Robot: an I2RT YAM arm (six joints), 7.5 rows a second.
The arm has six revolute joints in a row. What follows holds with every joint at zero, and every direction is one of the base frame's.
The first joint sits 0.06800 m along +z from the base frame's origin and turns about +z.
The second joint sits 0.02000 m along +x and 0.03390 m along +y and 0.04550 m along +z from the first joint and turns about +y.
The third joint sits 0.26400 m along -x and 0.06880 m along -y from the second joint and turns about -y.
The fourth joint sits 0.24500 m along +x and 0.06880 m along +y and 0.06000 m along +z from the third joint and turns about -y.
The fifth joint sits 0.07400 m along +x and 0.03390 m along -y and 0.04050 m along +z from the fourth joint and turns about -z.
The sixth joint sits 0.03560 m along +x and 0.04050 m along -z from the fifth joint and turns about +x.
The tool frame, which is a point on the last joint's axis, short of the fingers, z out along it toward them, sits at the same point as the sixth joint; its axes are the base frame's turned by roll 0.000, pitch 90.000 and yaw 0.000 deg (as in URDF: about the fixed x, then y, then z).
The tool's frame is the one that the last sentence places.
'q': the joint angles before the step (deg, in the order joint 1, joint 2, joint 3, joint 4, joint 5, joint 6). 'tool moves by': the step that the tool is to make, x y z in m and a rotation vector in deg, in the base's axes. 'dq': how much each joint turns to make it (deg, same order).
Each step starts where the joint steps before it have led.
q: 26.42 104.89 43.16 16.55 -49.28 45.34
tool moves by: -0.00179 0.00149 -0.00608 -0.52 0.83 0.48
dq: 0.38 1.03 -0.17 0.06 -0.01 -0.21
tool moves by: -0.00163 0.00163 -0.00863 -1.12 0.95 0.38
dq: 0.42 1.54 -0.02 -0.21 0.44 -0.54
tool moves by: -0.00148 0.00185 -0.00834 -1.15 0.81 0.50
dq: 0.44 1.56 0.13 -0.34 0.45 -0.71
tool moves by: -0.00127 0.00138 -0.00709 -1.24 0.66 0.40
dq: 0.36 1.31 0.21 -0.64 0.59 -0.79
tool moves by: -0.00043 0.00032 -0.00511 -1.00 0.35 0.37
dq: 0.12 0.97 0.27 -0.78 0.41 -0.95
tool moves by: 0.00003 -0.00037 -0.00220 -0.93 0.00 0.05
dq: -0.01 0.36 0.23 -0.89 0.62 -0.79
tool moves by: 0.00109 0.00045 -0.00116 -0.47 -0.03 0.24
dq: -0.01 0.40 0.50 -0.77 0.21 -0.65
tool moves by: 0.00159 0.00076 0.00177 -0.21 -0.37 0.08
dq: 0.00 -0.13 0.53 -0.71 0.25 -0.39
